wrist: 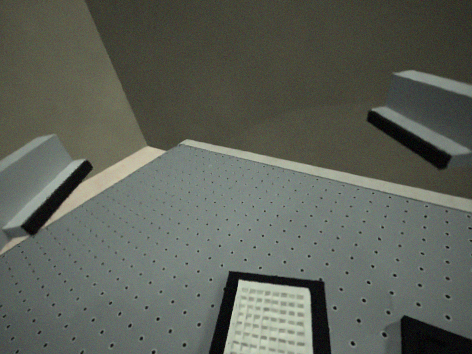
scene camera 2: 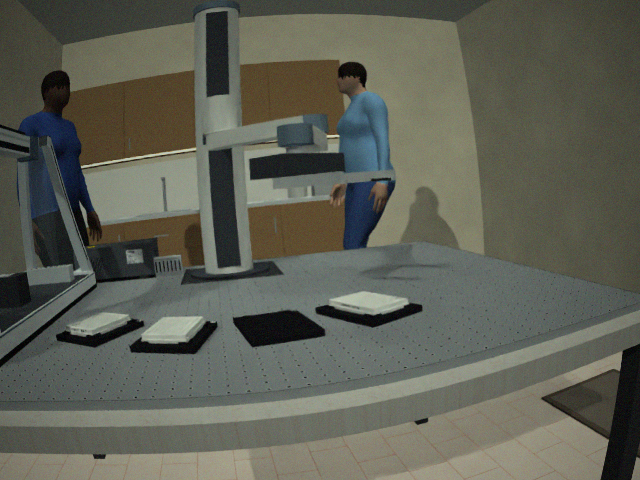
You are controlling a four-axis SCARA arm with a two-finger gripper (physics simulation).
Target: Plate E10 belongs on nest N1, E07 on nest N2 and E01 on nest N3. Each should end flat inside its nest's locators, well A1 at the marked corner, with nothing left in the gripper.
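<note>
My gripper is open and empty, high above the table; its two padded fingers stand far apart in the wrist view. A white well plate lies on nest N1, the rightmost black nest in the scene view. An empty black nest is beside it. Further left, one white plate lies on a black nest, and another plate lies on the leftmost nest. Plate names, nest labels and A1 corners are not readable.
The arm's column stands at the back of the perforated table. A framed enclosure stands at the left, near a dark box and a slotted white rack. Two people stand behind the table.
</note>
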